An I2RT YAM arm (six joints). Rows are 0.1 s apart.
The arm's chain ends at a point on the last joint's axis. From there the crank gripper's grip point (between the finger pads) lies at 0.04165 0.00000 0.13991 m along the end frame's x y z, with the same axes.
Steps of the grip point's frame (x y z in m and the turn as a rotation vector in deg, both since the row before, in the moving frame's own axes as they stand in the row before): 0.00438, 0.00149, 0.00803, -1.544, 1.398, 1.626; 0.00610, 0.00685, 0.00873, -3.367, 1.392, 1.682; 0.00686, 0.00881, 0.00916, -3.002, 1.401, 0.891; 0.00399, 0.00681, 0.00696, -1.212, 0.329, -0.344
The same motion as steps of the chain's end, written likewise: 0.00105, -0.00350, 0.00915, -1.544, 1.398, 1.626; 0.00285, -0.00261, 0.01006, -3.367, 1.392, 1.682; 0.00352, 0.00084, 0.01043, -3.002, 1.401, 0.891; 0.00318, 0.00411, 0.00723, -1.212, 0.329, -0.344
